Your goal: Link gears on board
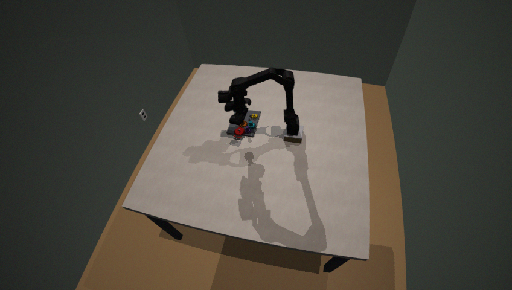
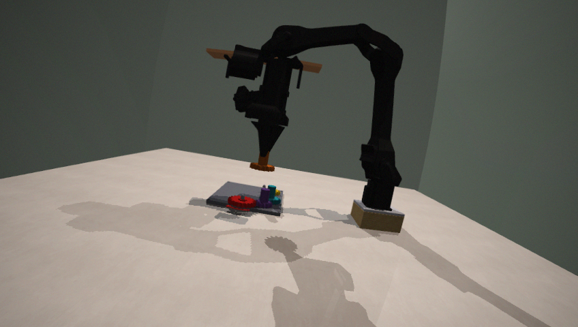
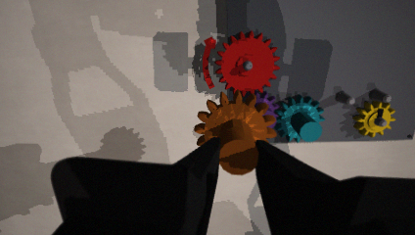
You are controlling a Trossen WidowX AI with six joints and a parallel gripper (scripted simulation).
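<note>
Right now my gripper tip is 100 mm above the teal gear, 70 mm to the left of it and 20 mm past it. From my gripper tip the other things lie so: red gear (110 mm below, 40 mm ahead, 10 mm to the right); then orange gear (10 mm below); then purple gear (100 mm below, 30 mm to the right, 10 mm behind).
</note>
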